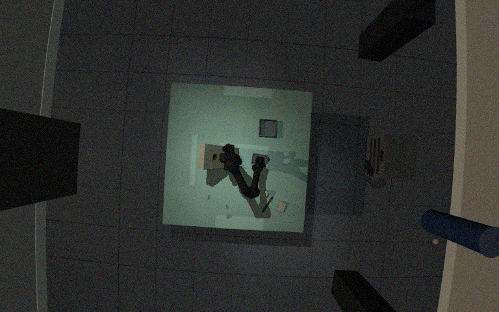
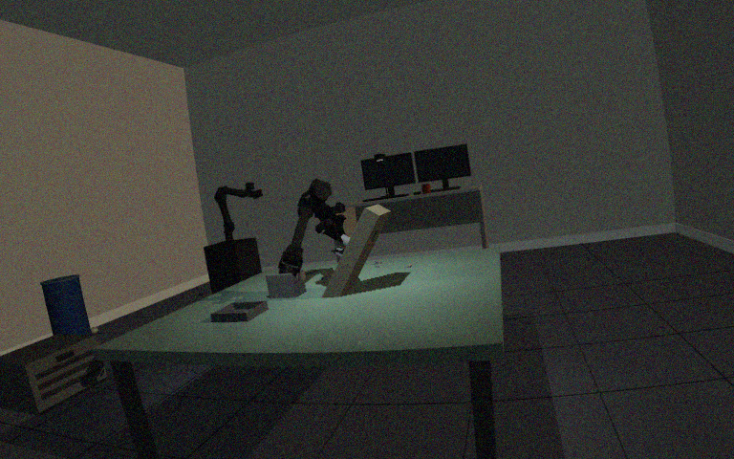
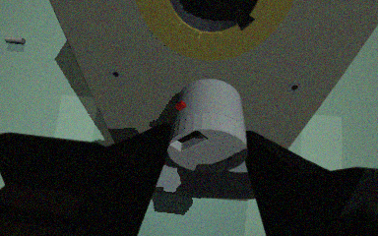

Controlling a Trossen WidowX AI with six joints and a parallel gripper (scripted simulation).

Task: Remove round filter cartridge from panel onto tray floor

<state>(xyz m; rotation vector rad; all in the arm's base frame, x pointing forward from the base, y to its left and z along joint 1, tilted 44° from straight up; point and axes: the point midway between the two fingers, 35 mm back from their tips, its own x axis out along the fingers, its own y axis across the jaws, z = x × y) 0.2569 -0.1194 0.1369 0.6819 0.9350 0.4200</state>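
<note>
Right now the service panel is 40 mm ahead of my gripper tip, 10 mm to the left of it and 50 mm below it. Also, from my gripper tip: square tray 320 mm behind, 300 mm to the right, 180 mm below; round filter cartridge right at my gripper tip.
</note>
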